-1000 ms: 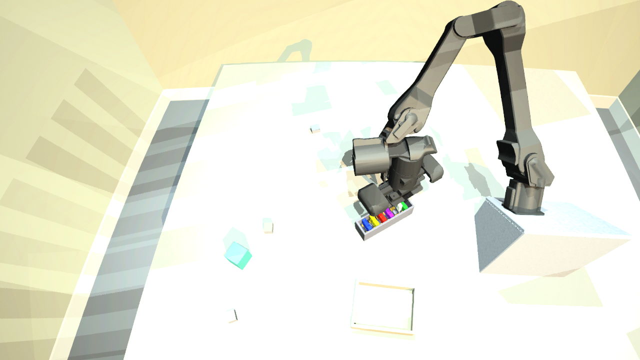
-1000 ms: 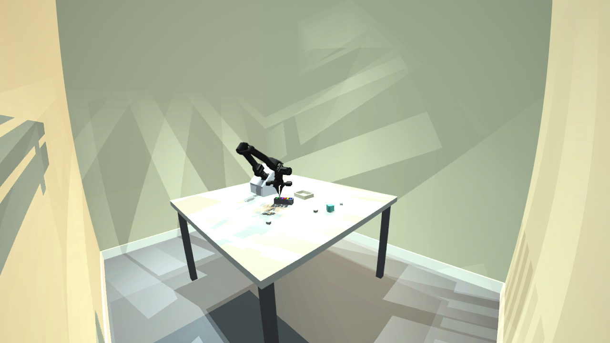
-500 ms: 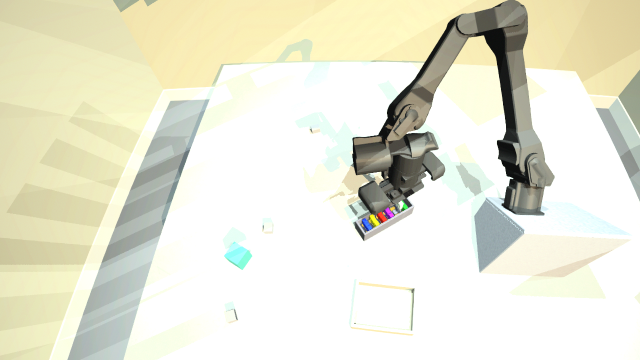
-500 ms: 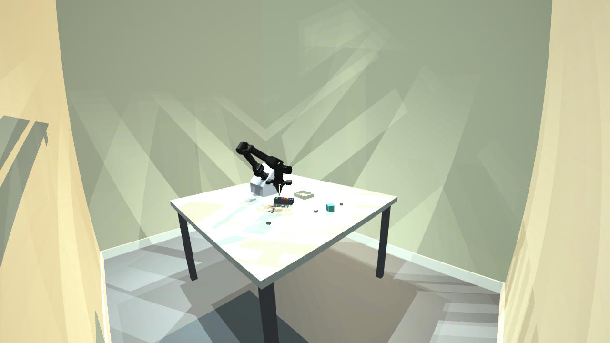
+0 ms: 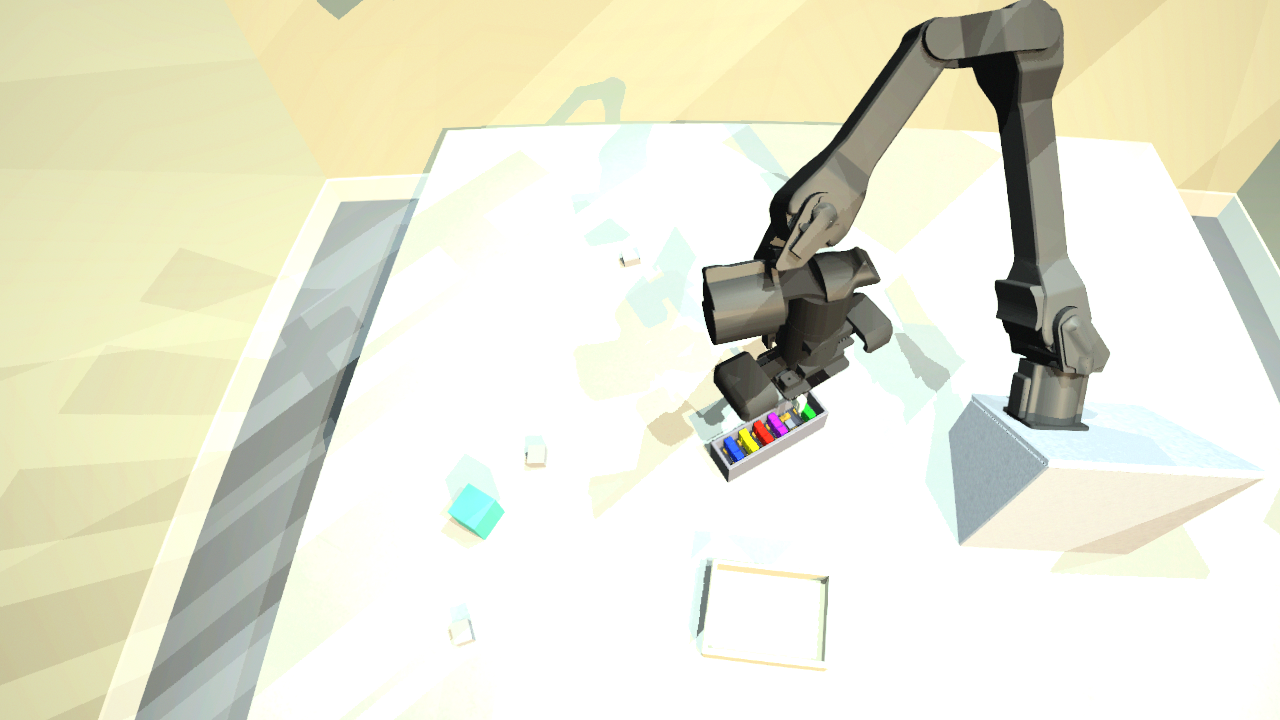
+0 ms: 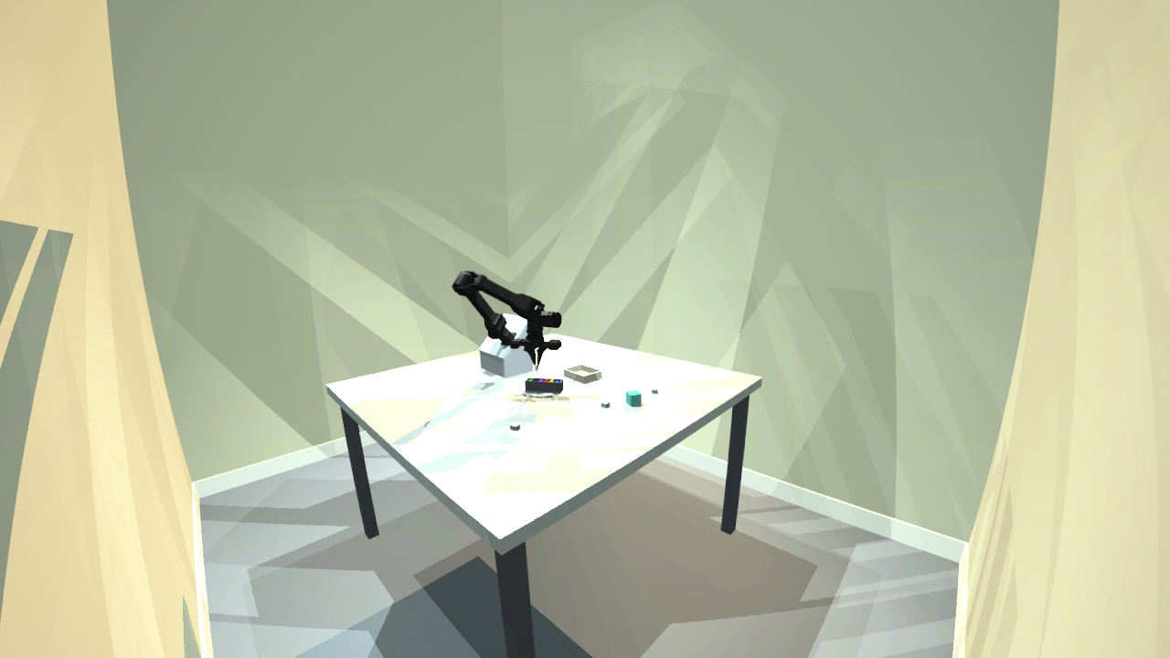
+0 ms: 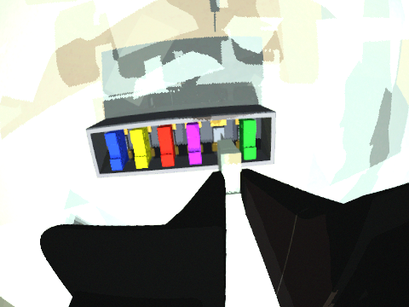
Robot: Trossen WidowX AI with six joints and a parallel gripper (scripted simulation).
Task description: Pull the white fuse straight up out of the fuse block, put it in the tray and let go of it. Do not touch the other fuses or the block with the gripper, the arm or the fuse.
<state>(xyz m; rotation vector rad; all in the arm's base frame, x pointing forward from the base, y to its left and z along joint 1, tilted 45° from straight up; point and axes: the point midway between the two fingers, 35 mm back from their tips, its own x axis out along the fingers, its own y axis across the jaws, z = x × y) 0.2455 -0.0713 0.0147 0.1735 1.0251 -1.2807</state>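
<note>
My gripper tip is 3 cm short of the tray, 23 cm to the right of it and 9 cm above it. From my gripper tip the other things lie so: white fuse 1 cm below; then green fuse 2 cm behind, 1 cm to the right, 7 cm below; then purple fuse 1 cm ahead, 1 cm to the left, 7 cm below.
</note>
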